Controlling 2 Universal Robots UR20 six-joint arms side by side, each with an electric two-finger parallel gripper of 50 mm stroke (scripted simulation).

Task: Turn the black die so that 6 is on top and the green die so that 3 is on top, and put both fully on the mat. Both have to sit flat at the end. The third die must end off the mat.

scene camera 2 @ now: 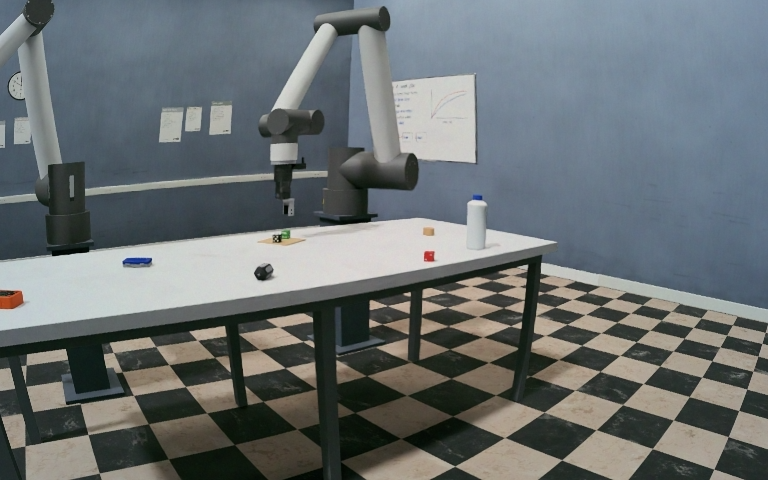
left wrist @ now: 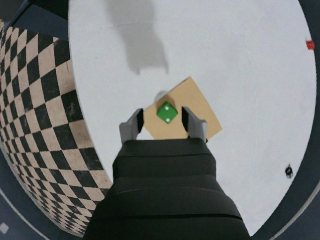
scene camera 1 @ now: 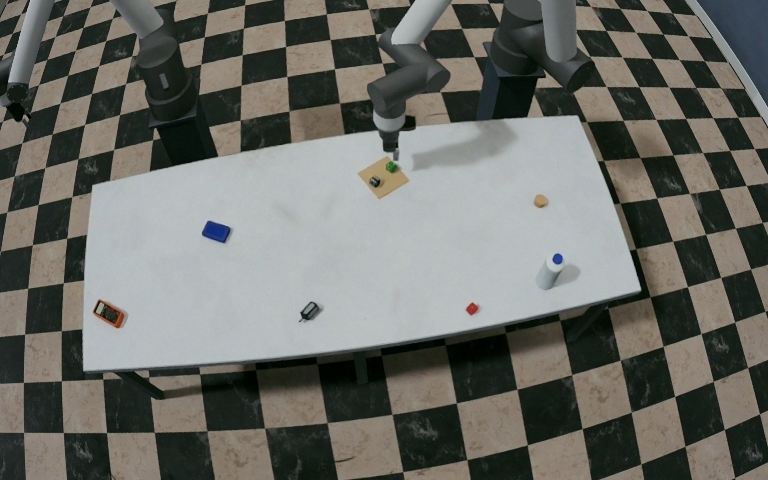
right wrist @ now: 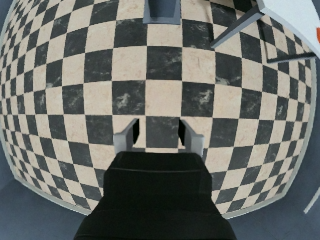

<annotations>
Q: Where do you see a white bottle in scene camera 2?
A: At 477, 210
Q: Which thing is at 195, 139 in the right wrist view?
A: My right gripper.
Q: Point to a tan mat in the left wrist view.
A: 188, 94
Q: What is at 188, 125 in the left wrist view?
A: My left gripper.
</annotations>
